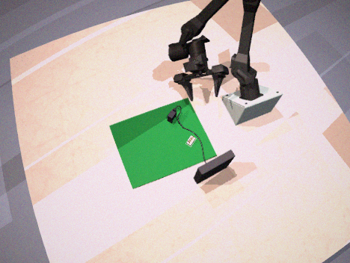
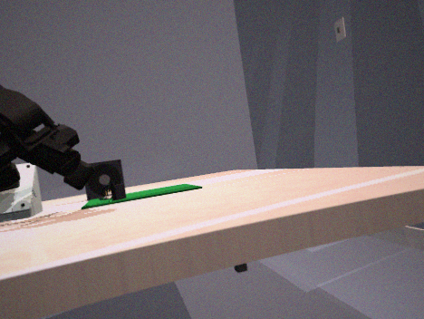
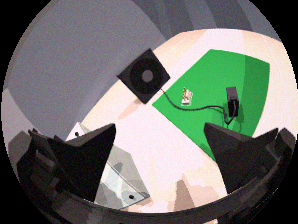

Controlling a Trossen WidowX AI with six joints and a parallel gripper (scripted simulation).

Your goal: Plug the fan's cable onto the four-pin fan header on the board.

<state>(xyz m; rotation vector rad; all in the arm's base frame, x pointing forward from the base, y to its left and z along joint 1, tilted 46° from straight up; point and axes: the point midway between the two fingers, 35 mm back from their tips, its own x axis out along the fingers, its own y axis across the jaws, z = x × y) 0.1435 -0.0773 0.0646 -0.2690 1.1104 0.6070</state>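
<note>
My gripper tip is now 11 cm short of the dark plug, 7 cm above it and 2 cm to the left of it. Round my gripper tip: green board 18 cm ahead, 11 cm below, 3 cm to the left; black fan 20 cm to the left, 9 cm ahead, 3 cm below.
</note>
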